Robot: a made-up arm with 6 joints. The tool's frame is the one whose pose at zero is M.
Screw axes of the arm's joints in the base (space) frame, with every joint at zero. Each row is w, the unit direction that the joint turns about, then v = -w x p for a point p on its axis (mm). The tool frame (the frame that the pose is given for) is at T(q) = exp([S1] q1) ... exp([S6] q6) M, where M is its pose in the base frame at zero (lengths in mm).
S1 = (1, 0, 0, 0, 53, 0)
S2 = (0, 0, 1, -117, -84, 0)
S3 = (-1, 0, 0, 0, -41, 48)
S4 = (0, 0, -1, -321, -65, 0)
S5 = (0, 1, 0, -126, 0, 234)
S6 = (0, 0, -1, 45, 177, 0)
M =
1 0 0 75
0 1 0 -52
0 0 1 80
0 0 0 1
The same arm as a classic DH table. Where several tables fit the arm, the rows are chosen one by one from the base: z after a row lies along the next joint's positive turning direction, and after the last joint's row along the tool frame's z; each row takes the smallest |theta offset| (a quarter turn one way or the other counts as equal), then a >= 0, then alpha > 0; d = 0 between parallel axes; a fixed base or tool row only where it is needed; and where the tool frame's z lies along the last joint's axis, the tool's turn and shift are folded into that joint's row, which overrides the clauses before.
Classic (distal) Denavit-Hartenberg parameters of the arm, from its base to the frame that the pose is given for. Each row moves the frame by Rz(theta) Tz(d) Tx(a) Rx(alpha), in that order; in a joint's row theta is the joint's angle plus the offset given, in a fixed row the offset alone. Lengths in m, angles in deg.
base (fixed): d 0.053  theta offset 90  a 0  alpha 90
joint 1: d 0.084  theta offset 0  a -0.117  alpha -90
joint 2: d -0.012  theta offset 0  a 0.165  alpha -90
joint 3: d 0.149  theta offset 0  a 0.273  alpha -90
joint 4: d -0.085  theta offset 90  a 0.299  alpha 90
joint 5: d -0.366  theta offset 0  a -0.057  alpha -90
joint 6: d 0  theta offset -3.93  a -0.1022  alpha 180
tool (fixed): d -0.046  theta offset -3.93  a 0  alpha 0

